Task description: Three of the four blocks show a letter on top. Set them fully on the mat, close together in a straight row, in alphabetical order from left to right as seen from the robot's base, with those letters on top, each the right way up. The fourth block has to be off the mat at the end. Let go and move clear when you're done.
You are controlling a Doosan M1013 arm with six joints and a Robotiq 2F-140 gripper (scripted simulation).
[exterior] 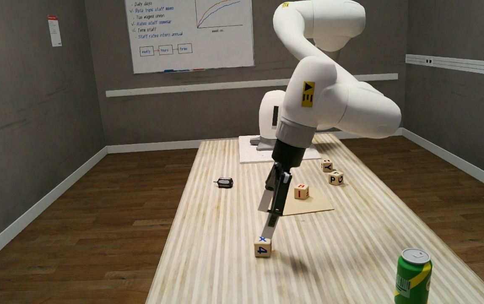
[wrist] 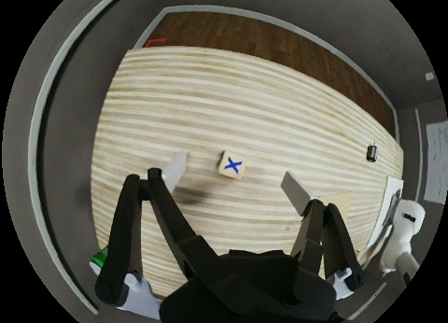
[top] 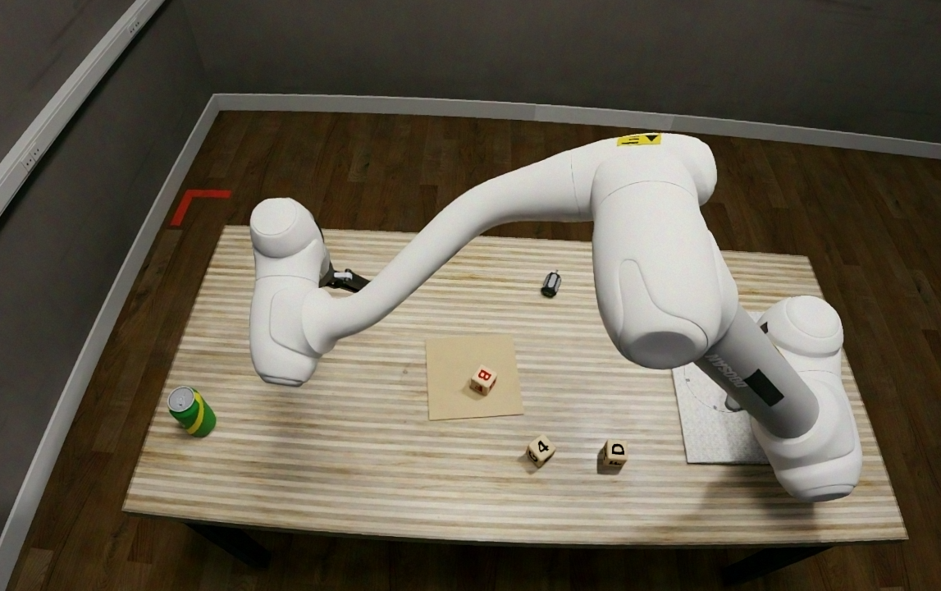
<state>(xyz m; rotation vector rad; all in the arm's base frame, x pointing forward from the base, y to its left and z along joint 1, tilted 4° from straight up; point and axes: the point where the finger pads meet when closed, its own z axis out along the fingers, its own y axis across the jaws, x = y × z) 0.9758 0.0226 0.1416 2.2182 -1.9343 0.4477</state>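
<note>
Now: the tan mat 33 cm behind my hand, 8 cm to the left of it and 9 cm below it. Round my hand: black object: 48 cm behind, 21 cm to the right, 8 cm below.
</note>
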